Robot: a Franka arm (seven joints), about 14 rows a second.
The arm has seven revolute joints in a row. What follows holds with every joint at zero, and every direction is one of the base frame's.
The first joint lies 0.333 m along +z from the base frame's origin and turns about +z.
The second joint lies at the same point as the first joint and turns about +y.
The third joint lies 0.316 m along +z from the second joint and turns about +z.
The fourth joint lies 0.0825 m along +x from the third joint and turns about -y.
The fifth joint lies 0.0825 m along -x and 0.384 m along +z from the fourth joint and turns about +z.
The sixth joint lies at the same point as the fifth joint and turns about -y.
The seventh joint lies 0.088 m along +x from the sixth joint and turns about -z.
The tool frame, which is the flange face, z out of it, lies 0.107 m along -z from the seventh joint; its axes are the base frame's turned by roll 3.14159, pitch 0 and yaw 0 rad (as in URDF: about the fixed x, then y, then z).
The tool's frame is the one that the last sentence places.
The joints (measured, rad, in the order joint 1, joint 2, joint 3, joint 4, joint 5, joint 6, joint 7), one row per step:
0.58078 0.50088 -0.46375 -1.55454 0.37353 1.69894 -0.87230
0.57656 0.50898 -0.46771 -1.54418 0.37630 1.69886 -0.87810
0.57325 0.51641 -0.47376 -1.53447 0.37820 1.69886 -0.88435
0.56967 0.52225 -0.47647 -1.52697 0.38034 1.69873 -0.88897
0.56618 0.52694 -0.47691 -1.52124 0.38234 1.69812 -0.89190
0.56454 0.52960 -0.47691 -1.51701 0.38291 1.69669 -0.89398
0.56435 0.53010 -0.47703 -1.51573 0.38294 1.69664 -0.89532
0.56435 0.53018 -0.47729 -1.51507 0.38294 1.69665 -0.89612
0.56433 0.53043 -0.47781 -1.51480 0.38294 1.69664 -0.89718
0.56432 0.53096 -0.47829 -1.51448 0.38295 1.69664 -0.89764
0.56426 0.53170 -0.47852 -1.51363 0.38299 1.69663 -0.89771
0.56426 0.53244 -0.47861 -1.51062 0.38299 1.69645 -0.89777
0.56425 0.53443 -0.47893 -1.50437 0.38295 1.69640 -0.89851
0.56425 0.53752 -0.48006 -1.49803 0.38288 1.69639 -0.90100
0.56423 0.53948 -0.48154 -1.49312 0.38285 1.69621 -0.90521
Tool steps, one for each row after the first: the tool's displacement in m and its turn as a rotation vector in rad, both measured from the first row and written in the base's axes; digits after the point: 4 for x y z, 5 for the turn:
0.0033 -0.0031 -0.0001 -0.00014 -0.00467 -0.00107
0.0065 -0.0070 0.0002 -0.00162 -0.01001 -0.00234
0.0089 -0.0095 0.0001 -0.00152 -0.01334 -0.00303
0.0105 -0.0110 -0.0003 -0.00074 -0.01467 -0.00354
0.0114 -0.0114 -0.0002 -0.00043 -0.01529 -0.00229
0.0117 -0.0114 0.0001 -0.00014 -0.01624 -0.00102
0.0119 -0.0114 0.0003 0.00003 -0.01698 -0.00033
0.0120 -0.0117 0.0003 0.00002 -0.01728 0.00027
0.0121 -0.0119 0.0002 -0.00029 -0.01732 0.00036
0.0123 -0.0120 0.0001 -0.00061 -0.01757 0.00036
0.0129 -0.0116 0.0010 -0.00060 -0.01969 0.00106
0.0141 -0.0109 0.0024 -0.00074 -0.02415 0.00296
0.0155 -0.0107 0.0034 -0.00135 -0.02821 0.00590
0.0166 -0.0108 0.0044 -0.00119 -0.03198 0.00982

